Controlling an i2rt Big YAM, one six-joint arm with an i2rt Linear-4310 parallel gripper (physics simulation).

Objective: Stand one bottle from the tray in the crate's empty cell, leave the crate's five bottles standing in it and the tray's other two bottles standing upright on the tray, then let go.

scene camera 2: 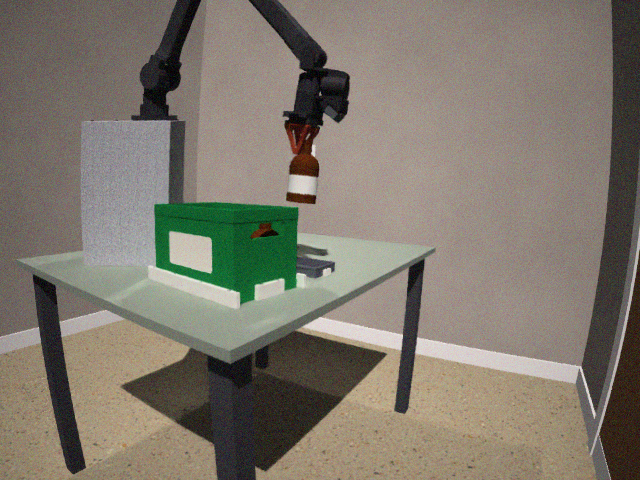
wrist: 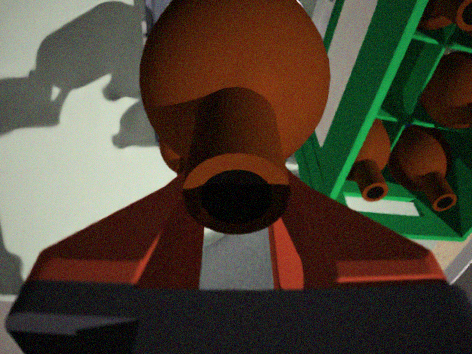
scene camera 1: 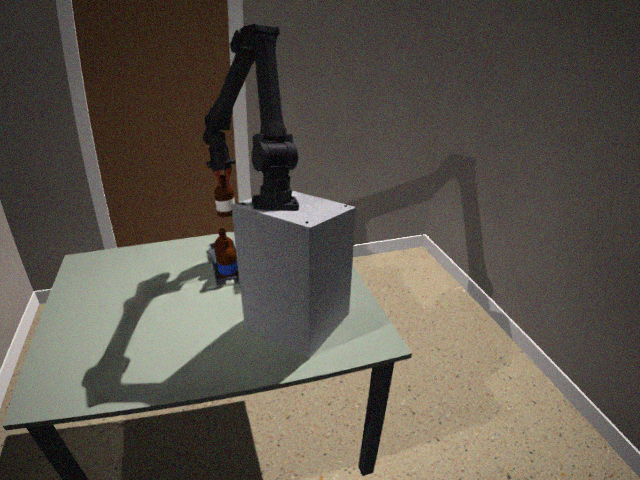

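Seen in the pictures: gripper, between the fingertips: (scene camera 2: 297, 154) (wrist: 236, 176) (scene camera 1: 224, 186); arm's base, origin of its link: (scene camera 2: 154, 120) (scene camera 1: 274, 205).
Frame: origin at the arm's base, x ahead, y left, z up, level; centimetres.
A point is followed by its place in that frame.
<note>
My gripper (scene camera 1: 222, 176) {x 45.6, y 14.5, z -11.8 cm} (scene camera 2: 305, 146) {x 45.6, y 14.5, z -11.8 cm} (wrist: 236, 176) {x 45.6, y 14.5, z -11.8 cm} is shut on the neck of a brown bottle (scene camera 1: 224, 195) {x 43.9, y 14.6, z -14.6 cm} (scene camera 2: 303, 184) {x 49.7, y 11.9, z -19.3 cm} (wrist: 235, 60) {x 49.8, y 15.3, z -12.1 cm} with a white label. The bottle hangs nearly upright, above the dark tray (scene camera 2: 316, 267) {x 53.0, y 13.8, z -39.2 cm} and apart from it. A blue-labelled brown bottle (scene camera 1: 224, 253) {x 27.9, y 16.3, z -30.3 cm} stands upright at the tray; the tray's other bottle cannot be made out clearly. The green crate (scene camera 2: 263, 258) {x 55.1, y -6.9, z -34.0 cm} (wrist: 361, 95) {x 42.2, y 3.5, z -26.3 cm} is to the right in the wrist view. Several brown bottles (wrist: 419, 157) {x 34.4, y -8.0, z -30.1 cm} (wrist: 452, 90) {x 42.5, y -7.2, z -30.2 cm} stand in it. A cell (wrist: 406, 85) {x 39.9, y -5.6, z -35.1 cm} by its near long wall looks empty. Part of the crate is out of the wrist view.
White strips (scene camera 2: 193, 287) {x 44.4, y -16.2, z -40.2 cm} run along the crate's foot on the table (scene camera 1: 129, 330) {x 3.9, y 50.1, z -41.8 cm} (scene camera 2: 372, 253) {x 46.3, y 56.4, z -41.8 cm}. The arm stands on a tall grey pedestal (scene camera 1: 273, 273) {x -9.1, y 2.1, z -15.9 cm} (scene camera 2: 124, 191) {x 9.4, y -14.0, z -21.6 cm}, which hides the crate in scene camera 1. The crate's raised walls and dividers stand beside the held bottle.
</note>
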